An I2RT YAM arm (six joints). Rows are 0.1 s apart.
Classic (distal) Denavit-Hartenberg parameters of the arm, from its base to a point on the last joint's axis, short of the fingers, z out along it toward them. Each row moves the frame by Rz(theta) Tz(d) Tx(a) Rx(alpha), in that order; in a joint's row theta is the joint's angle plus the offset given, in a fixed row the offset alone. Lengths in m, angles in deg.
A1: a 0.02, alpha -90, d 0.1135, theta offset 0
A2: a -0.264, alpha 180, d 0, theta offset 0
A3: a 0.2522, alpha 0, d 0, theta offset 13.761
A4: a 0.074, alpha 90, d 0, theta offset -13.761
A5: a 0, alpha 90, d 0, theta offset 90
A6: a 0, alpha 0, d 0.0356, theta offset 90
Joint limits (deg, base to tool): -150..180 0..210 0..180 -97..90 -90..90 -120..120
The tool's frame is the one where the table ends.
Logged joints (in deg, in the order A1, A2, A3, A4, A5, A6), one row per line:
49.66 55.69 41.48 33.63 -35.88 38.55
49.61 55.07 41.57 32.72 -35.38 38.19
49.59 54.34 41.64 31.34 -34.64 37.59
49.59 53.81 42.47 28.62 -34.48 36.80
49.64 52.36 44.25 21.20 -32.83 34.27
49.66 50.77 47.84 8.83 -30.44 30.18
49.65 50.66 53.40 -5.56 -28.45 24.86
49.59 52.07 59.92 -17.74 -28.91 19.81
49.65 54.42 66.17 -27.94 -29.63 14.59
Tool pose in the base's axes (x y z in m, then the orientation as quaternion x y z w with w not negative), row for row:
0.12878 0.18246 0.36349 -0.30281 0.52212 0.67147 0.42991
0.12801 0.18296 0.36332 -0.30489 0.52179 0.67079 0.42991
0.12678 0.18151 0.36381 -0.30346 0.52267 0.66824 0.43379
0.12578 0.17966 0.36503 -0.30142 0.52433 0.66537 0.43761
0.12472 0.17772 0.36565 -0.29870 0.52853 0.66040 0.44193
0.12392 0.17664 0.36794 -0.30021 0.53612 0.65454 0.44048
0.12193 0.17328 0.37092 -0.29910 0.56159 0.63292 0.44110
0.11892 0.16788 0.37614 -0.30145 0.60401 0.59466 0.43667
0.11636 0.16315 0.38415 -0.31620 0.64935 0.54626 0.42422
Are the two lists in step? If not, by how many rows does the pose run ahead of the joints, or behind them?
The pose runs 2 rows behind the joints: the pose in row i belongs to the joints in row i - 2.
